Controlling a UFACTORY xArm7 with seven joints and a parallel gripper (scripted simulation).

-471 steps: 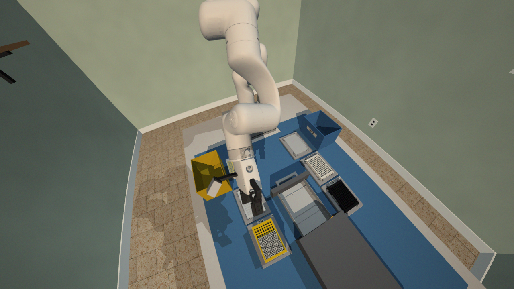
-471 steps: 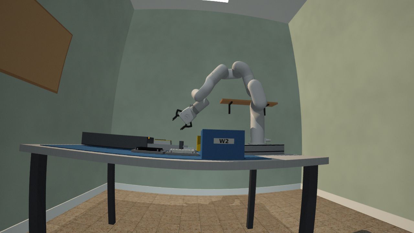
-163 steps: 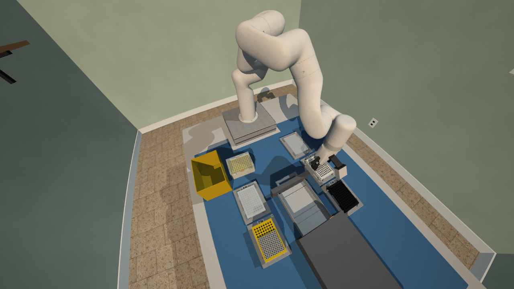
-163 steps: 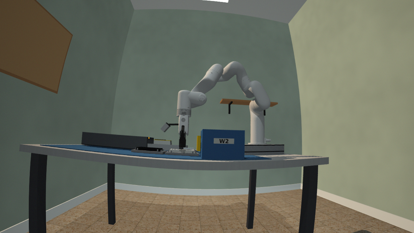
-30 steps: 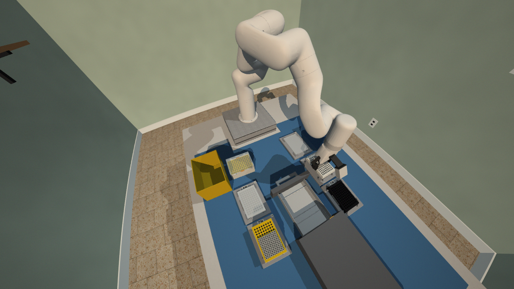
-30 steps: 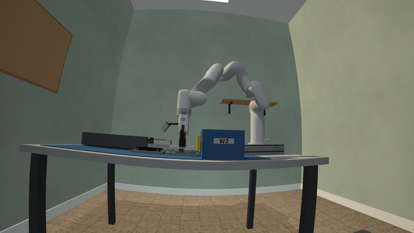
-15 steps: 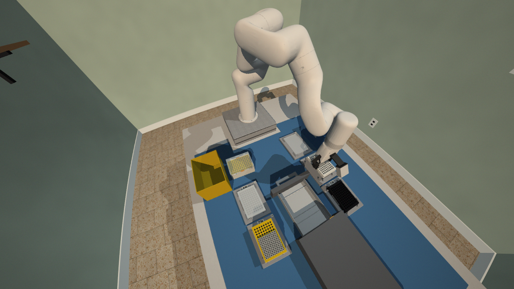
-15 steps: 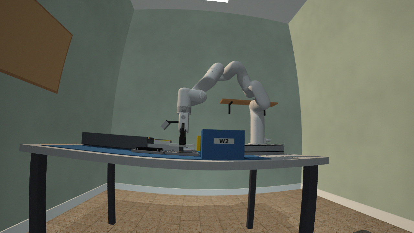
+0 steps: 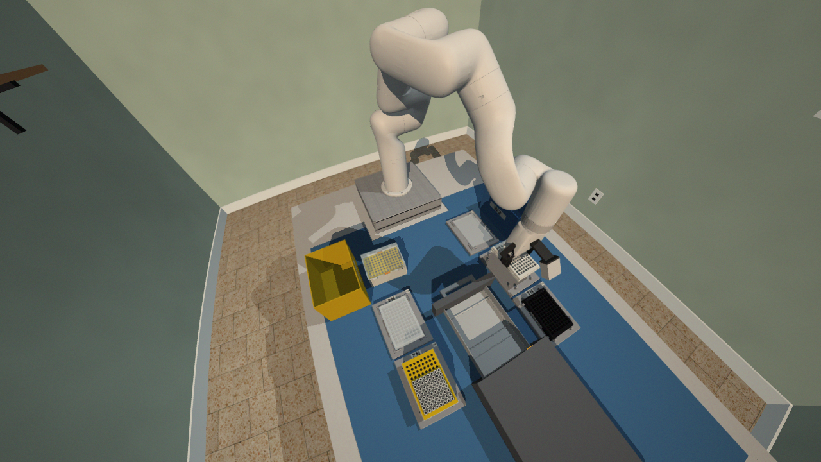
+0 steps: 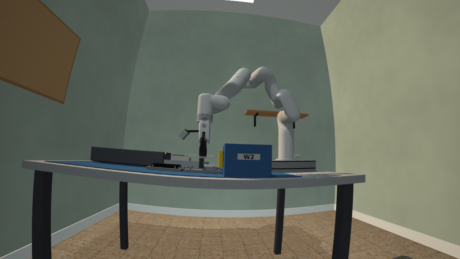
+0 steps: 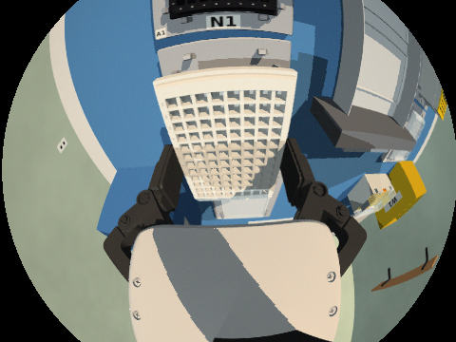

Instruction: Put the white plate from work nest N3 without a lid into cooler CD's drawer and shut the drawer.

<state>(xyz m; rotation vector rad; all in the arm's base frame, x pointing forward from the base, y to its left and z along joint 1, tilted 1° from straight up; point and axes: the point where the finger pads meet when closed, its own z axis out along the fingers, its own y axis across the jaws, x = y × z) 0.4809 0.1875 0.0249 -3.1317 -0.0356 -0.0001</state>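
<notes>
Right now the cooler drawer is 19 cm to the right of my hand, 14 cm ahead of it and 6 cm below it. Also, from my hand: black plate: 17 cm ahead, 6 cm below; grey nest N3: 8 cm below; blue bin W2: 18 cm behind, 14 cm to the left, 5 cm below.
</notes>
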